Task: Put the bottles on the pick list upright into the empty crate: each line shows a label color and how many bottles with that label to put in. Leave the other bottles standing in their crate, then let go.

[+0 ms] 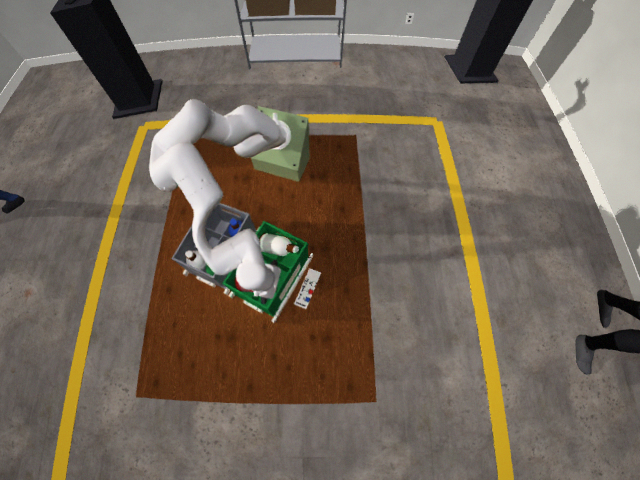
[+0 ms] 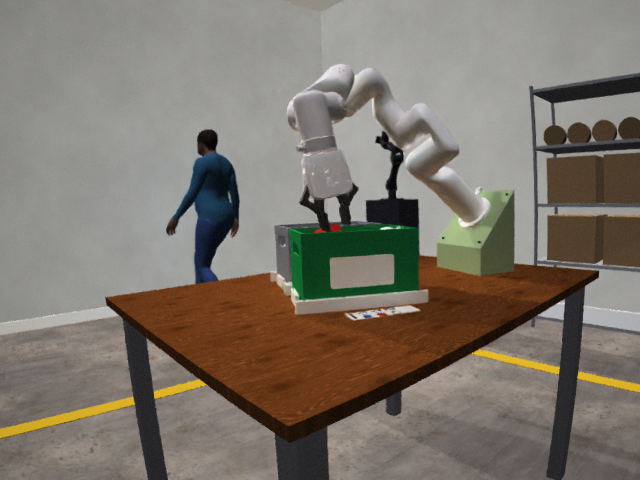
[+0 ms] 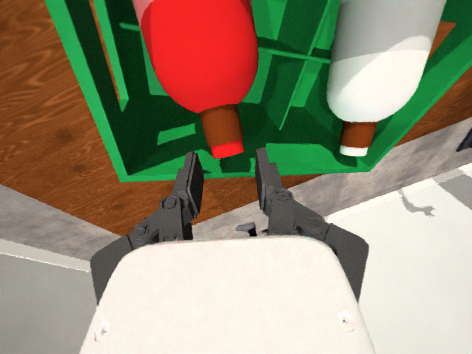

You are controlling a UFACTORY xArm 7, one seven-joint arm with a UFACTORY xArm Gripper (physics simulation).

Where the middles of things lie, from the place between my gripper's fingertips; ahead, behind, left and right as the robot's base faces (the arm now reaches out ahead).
Labels:
The red bottle (image 3: 207, 64) lies 70 mm to the right of my hand, 50 mm below it and 30 mm behind it.

